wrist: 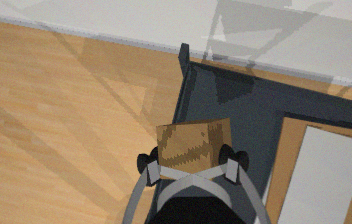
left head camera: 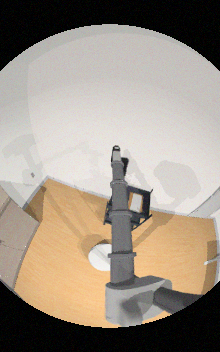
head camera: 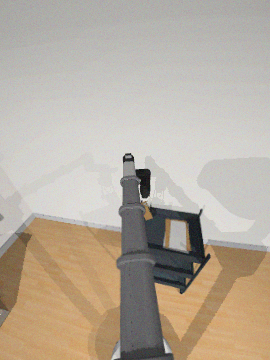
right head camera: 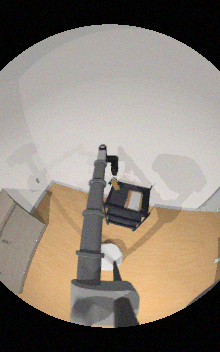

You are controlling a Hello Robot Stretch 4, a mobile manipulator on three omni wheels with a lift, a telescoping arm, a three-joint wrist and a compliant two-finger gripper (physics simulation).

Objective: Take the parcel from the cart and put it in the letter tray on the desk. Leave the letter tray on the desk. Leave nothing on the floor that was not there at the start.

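Frame: origin at the robot's base, x ahead, y left, z up, level; metres.
Seen in the pictures: gripper, fingertip midpoint: [wrist: 191, 157] [right head camera: 113, 184]; robot's base at its link origin: [left head camera: 103, 256] [right head camera: 107, 255].
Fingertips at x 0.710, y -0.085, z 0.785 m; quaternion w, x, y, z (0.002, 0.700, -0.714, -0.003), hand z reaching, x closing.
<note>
Offsets run from my fingertips to a thing's top centre. "spot": to the spot under its first point.
The parcel @(dx +0.016, dy -0.013, dz +0.061 m) [wrist: 185, 144] [head camera: 147, 211] [right head camera: 116, 184] is a small brown box. My gripper [wrist: 191, 157] [head camera: 145, 203] is shut on it, with one dark fingertip pad at each side in the wrist view. The parcel is held above the left back part of the dark cart [wrist: 255, 92] [head camera: 156, 227] [right head camera: 117, 199], and it looks raised off the cart's top. The gripper's body hides the parcel's near lower part in the wrist view. The desk and the letter tray cannot be made out in these views.
A white flat thing with wooden-coloured edges @(dx -0.107, dy -0.224, dz -0.137 m) [head camera: 177, 235] [right head camera: 134, 199] lies on the cart's top, right of the parcel. A pale wall stands behind the cart. A grey-brown cabinet @(spot: dx -0.815, dy +1.279, dz -0.416 m) [left head camera: 16, 240] [right head camera: 20, 240] stands at the left. The cart has a raised corner post [wrist: 184, 60].
</note>
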